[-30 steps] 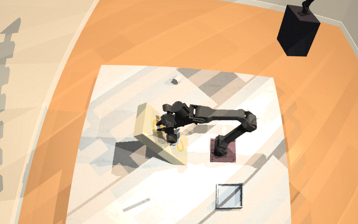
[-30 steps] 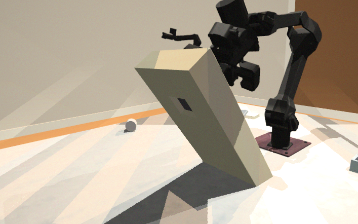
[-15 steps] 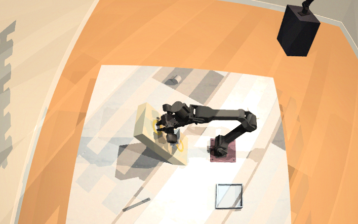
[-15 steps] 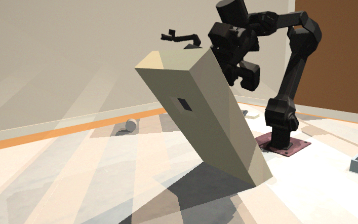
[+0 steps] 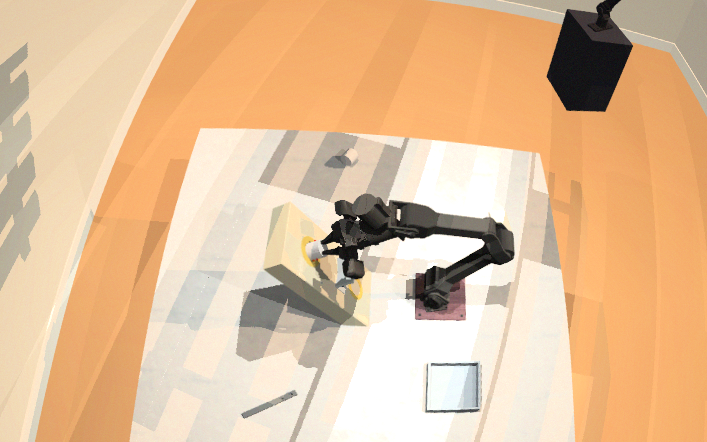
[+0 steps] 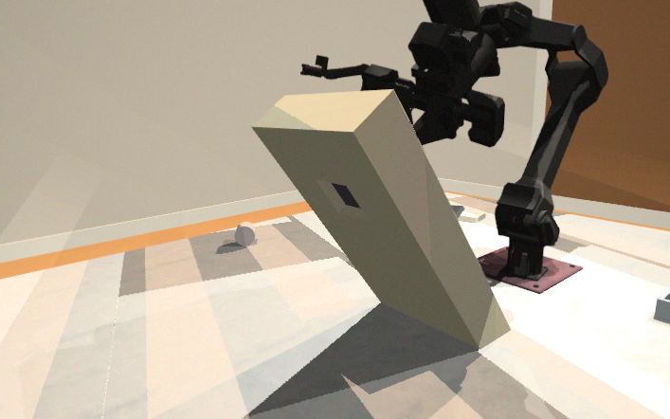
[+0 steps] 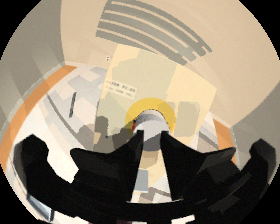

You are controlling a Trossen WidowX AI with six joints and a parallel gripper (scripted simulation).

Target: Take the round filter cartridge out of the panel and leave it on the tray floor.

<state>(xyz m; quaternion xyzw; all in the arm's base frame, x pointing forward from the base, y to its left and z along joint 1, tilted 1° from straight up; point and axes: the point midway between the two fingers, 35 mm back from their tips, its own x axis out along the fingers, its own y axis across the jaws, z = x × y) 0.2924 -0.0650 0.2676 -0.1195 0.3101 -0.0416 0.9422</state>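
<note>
The service panel is 10 cm below my gripper tip and 1 cm behind it. Round my gripper tip: round filter cartridge: 1 cm below, 1 cm ahead; cream block: 61 cm behind, 25 cm below, 18 cm to the right; grey tray: 35 cm to the left, 32 cm behind, 24 cm below.
</note>
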